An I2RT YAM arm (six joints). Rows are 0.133 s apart.
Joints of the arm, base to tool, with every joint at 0 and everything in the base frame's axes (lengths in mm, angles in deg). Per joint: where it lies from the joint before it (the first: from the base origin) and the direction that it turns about. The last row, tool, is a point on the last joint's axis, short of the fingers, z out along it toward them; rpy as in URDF.
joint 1: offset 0.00 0.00 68.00 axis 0 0 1
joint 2: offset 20.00 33.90 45.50 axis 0 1 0
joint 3: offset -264.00 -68.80 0.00 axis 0 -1 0
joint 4: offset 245.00 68.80 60.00 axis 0 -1 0
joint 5: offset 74.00 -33.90 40.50 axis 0 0 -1
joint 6: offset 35.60 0.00 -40.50 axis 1 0 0
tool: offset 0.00 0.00 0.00 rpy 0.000 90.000 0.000
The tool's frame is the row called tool.
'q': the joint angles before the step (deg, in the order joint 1, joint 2, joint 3, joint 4, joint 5, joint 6). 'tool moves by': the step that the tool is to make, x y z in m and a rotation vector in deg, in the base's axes. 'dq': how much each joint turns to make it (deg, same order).
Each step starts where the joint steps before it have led.
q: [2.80, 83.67, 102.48, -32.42, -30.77, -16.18]
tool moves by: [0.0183, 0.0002, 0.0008, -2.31, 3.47, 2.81]
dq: [-0.35, 5.94, 8.24, -7.72, -2.43, -3.48]
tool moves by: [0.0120, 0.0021, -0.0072, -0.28, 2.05, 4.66]
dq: [-0.11, 3.14, 2.65, -2.90, -4.39, -2.29]
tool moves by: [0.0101, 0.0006, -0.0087, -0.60, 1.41, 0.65]
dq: [0.00, 1.83, 0.48, -0.68, -0.38, -0.96]
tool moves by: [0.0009, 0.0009, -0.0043, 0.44, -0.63, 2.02]
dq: [-0.02, -0.40, -1.80, 1.67, -2.03, -0.59]
